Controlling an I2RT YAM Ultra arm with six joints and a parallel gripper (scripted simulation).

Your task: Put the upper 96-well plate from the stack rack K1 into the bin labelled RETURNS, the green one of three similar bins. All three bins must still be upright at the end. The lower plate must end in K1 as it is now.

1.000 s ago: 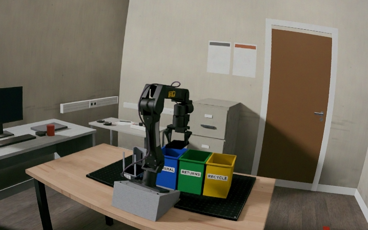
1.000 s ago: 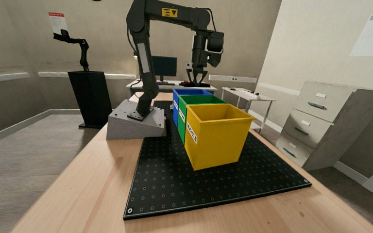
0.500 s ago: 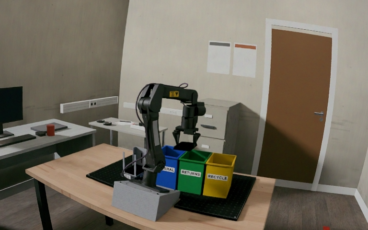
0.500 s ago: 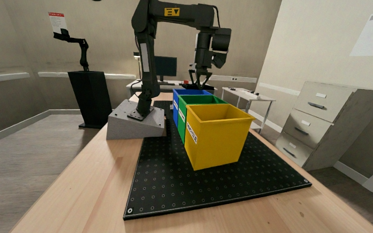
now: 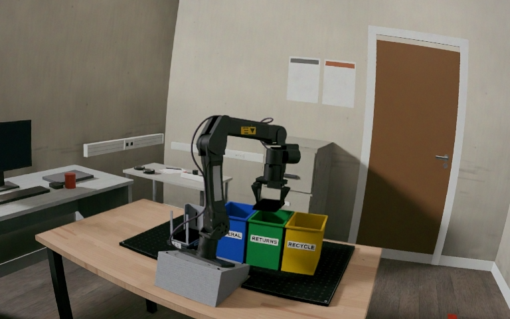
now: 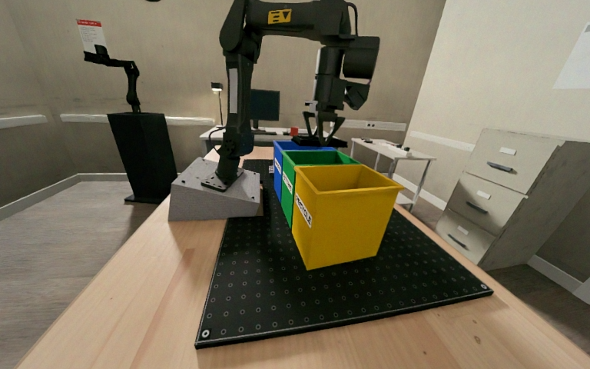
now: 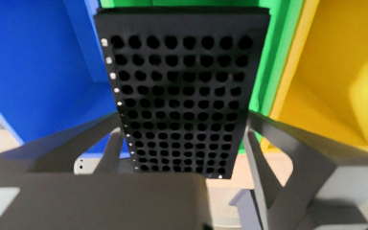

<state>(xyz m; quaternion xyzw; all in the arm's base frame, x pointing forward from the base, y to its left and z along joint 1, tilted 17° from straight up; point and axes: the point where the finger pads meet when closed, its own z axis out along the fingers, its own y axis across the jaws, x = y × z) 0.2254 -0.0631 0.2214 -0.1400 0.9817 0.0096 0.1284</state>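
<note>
Now: hand 130 mm above the green returns bin, 10 mm to the left of it and 10 mm short of it. From my hand the other things lie so: yellow recycle bin (140 mm to the right, 130 mm below, 50 mm ahead); blue bin (130 mm below, 110 mm to the left, 30 mm behind); black 96-well plate (right at my hand).
</note>
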